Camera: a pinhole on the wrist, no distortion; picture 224 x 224 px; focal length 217.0 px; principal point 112.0 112.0 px. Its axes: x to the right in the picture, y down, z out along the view. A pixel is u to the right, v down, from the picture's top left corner.
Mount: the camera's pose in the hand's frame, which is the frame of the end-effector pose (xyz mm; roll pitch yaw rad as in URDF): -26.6 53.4 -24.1 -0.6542 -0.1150 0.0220
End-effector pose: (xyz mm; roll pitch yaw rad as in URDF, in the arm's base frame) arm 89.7 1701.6 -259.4 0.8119 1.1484 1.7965
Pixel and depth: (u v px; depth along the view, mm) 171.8 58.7 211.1
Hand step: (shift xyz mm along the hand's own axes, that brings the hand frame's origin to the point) 6.4 141.5 180.3
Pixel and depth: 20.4 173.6 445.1
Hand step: -253.1 419.6 228.8
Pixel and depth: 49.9 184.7 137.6
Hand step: -77.7 172.6 52.0
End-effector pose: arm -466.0 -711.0 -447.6 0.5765 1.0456 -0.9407
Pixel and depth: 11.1 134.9 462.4
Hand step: -285.9 367.9 286.2
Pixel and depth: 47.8 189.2 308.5
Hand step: -143.7 325.7 142.3
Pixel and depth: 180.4 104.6 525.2
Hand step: 82.0 361.2 419.7
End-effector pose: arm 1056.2 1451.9 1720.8 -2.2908 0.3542 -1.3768
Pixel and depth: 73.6 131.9 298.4
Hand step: -108.8 254.9 188.5
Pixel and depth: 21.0 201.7 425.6
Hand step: -239.1 447.4 184.6
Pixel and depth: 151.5 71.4 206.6
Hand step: -12.8 148.8 166.4
